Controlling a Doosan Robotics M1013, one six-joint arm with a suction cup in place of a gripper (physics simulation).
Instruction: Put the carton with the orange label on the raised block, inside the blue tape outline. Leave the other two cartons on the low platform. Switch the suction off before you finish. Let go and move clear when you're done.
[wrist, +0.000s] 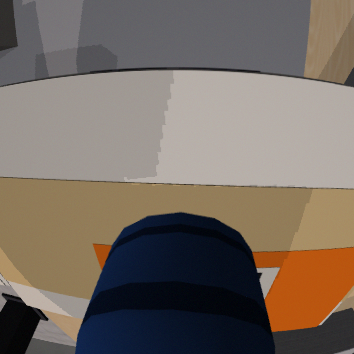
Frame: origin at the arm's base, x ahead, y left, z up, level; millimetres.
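Seen in the pictures: hand, its tool point: (179, 233).
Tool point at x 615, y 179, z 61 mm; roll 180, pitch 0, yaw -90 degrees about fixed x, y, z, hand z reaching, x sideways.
Note:
Offsets run from my tool point to a thing's top centre. "*": to the spot under its first point.
The carton with the orange label @(3 mm left, 0 mm ahead, 14 mm up) (60, 215) fills the middle and lower part of the wrist view, very close to the camera. It is tan with a broad pale band across its far part. Its orange label @(18 mm right, 19 mm back, 14 mm up) (315, 285) shows to both sides of the cup, mostly on the right. My dark blue suction cup (180, 220) is over the carton and appears to be at its surface, covering part of the label. The contact is hidden behind the cup, and whether suction holds the carton cannot be told. The raised block's blue tape outline does not show.
A grey surface @(* 10 mm right, 64 mm ahead, 84 mm down) (200, 32) lies beyond the carton, with a strip of light wood (327, 25) at the upper right. Part of a dark object @(* 106 mm left, 81 mm ahead, 77 mm down) (7, 25) shows at the upper left. A black bracket-like part (17, 320) stands at the lower left.

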